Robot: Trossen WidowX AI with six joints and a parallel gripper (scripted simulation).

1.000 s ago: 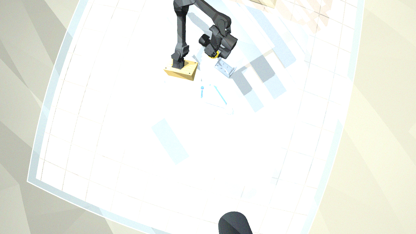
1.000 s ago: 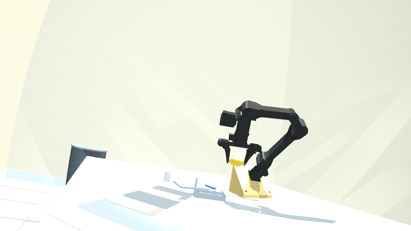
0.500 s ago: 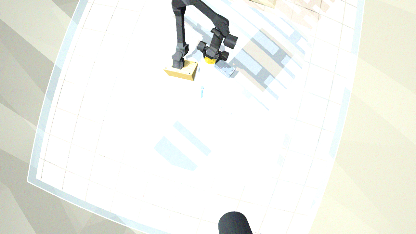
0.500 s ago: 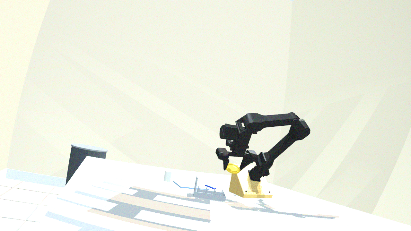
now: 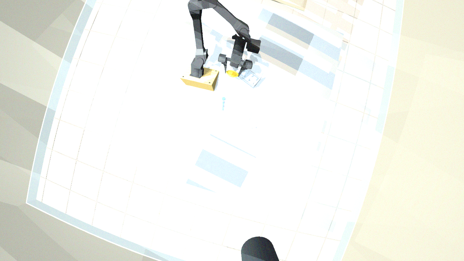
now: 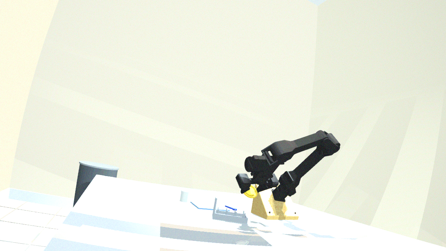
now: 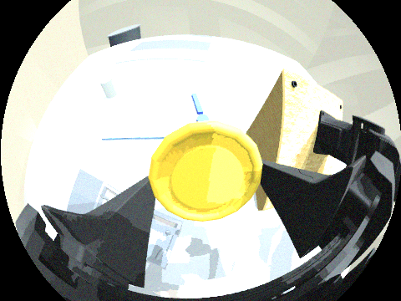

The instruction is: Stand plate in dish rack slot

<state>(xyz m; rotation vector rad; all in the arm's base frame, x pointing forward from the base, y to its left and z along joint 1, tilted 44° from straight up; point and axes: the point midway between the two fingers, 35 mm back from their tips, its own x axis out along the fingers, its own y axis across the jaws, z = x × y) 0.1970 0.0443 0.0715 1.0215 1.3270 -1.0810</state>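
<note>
Now: gripper tip 9 cm short of the pale grey dish rack, 5 cm to the right of it and 8 cm above it. From my gripper tip the other things lie so: white cup 21 cm ahead, 23 cm to the right, 8 cm below; then blue spoon 1 cm behind, 15 cm to the right, 10 cm below; then yellow plate 1 cm above.
</note>
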